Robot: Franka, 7 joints.
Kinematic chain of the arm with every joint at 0, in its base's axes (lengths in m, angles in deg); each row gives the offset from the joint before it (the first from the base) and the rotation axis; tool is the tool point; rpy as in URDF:
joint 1: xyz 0 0 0.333 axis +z
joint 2: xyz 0 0 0 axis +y
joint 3: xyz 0 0 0.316 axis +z
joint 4: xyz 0.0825 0 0 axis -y
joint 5: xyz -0.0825 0 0.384 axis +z
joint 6: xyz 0 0 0 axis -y
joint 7: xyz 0.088 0 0 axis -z
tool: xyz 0 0 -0.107 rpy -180 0 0
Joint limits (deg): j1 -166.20..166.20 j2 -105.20..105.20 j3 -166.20..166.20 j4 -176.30..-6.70 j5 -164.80..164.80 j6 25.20..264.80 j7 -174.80..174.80
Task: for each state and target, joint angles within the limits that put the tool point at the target. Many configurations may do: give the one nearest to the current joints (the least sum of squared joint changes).
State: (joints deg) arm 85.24 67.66 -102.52 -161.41 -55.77 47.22 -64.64
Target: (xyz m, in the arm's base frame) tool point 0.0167 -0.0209 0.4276
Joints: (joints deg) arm 84.06 88.53 -128.94 -176.30 -29.00 28.25 -64.64
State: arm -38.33 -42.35 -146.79 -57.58 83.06 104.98 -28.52
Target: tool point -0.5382 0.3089 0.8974
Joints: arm -50.10 -28.35 -149.28 -36.30 87.04 114.95 -28.52
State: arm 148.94 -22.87 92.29 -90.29 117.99 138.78 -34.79
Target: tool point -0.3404 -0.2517 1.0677
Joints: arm 160.00 14.25 80.66 -40.88 123.02 134.58 -34.79
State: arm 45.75 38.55 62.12 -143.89 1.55 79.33 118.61
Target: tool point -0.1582 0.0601 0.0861
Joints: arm 64.56 63.37 40.53 -154.33 -6.34 93.28 118.61
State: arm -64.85 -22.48 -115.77 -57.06 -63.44 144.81 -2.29
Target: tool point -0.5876 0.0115 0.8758
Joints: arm -59.79 -13.70 -109.57 -67.07 -63.82 144.98 -2.29
